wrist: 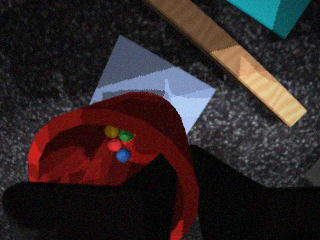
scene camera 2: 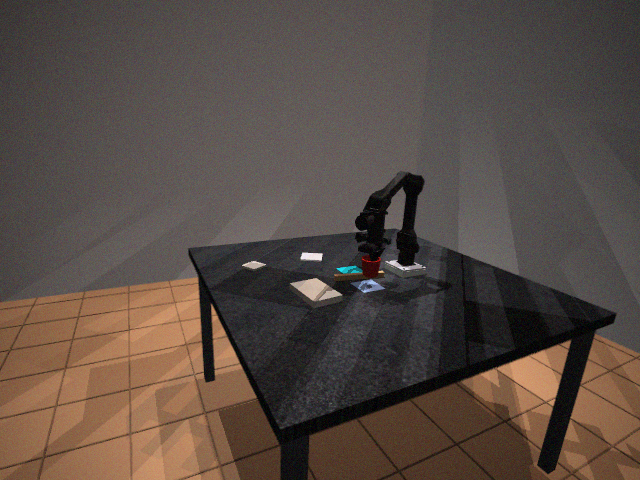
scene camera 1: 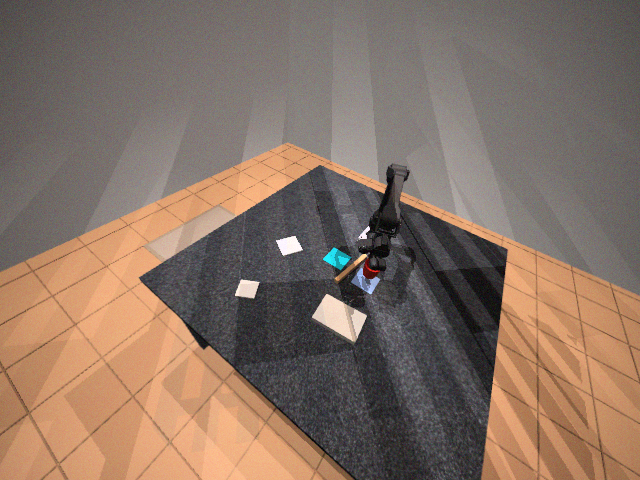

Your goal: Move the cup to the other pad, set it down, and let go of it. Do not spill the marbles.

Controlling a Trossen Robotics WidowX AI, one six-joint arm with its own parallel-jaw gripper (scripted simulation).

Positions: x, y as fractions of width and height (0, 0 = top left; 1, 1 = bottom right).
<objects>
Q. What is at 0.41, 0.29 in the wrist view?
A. A pale blue pad.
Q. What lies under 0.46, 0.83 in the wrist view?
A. My gripper.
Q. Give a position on a red cup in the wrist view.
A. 0.23, 0.62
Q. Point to a thick white slab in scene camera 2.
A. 0.49, 0.61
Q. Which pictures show the thick white slab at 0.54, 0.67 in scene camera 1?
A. Scene camera 2 and scene camera 1 only.
</objects>
